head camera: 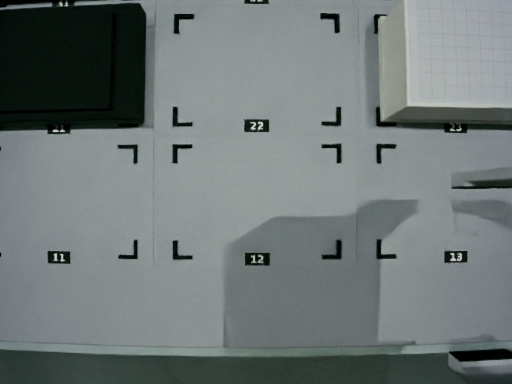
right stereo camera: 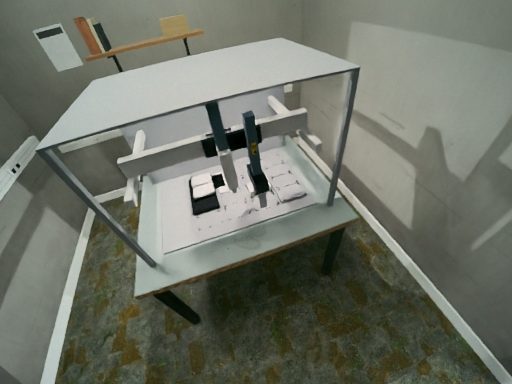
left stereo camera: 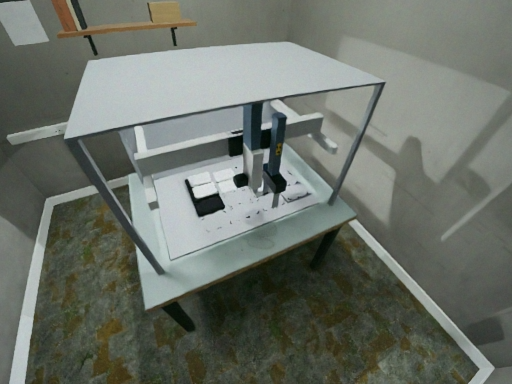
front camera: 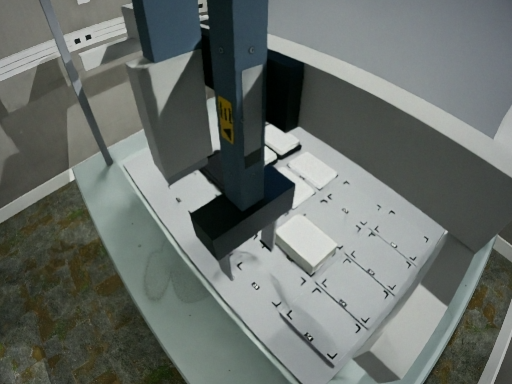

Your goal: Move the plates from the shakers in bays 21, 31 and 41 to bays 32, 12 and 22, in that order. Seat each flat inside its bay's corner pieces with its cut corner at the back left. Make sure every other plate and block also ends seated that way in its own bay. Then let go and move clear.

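Pixels of known places: gripper, fingertip midpoint: (head camera: 480, 270) (right stereo camera: 260, 200) (left stereo camera: 269, 200) (front camera: 247, 259); robot's base at its link origin: (right stereo camera: 199, 229) (left stereo camera: 207, 231) (front camera: 168, 186).
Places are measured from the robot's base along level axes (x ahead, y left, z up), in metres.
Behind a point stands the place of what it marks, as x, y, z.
My gripper (front camera: 250, 263) {0.358, 0.005, 0.070} (head camera: 482, 270) {0.358, 0.005, 0.070} is open and empty above bay 13, one jaw towards the back and one towards the front. The black shaker (head camera: 55, 65) {0.076, 0.146, 0.024} (left stereo camera: 209, 205) {0.060, 0.143, 0.024} (right stereo camera: 205, 203) {0.064, 0.153, 0.024} in bay 21 carries no plate. Bays 22 and 12 are bare in the head view. A white plate (front camera: 300, 192) {0.272, 0.261, 0.014} (left stereo camera: 226, 186) {0.201, 0.253, 0.014} lies in bay 32, partly hidden in the front view. One white plate (left stereo camera: 205, 190) {0.072, 0.251, 0.037} (right stereo camera: 203, 190) {0.070, 0.252, 0.037} is on the bay 31 shaker, another plate (front camera: 282, 140) {0.097, 0.362, 0.037} (left stereo camera: 200, 178) {0.075, 0.362, 0.036} on the bay 41 shaker. Their cut corners are too small to tell.
A tall white block (front camera: 306, 242) {0.400, 0.142, 0.042} (head camera: 460, 60) {0.368, 0.141, 0.042} stands in bay 23, just behind the gripper. A white plate (front camera: 312, 170) {0.236, 0.352, 0.014} (left stereo camera: 223, 175) {0.220, 0.354, 0.014} lies in bay 42. The pipetting stage (front camera: 172, 110) (left stereo camera: 254, 170) hangs left of the gripper. Raised walls bound the deck's back.
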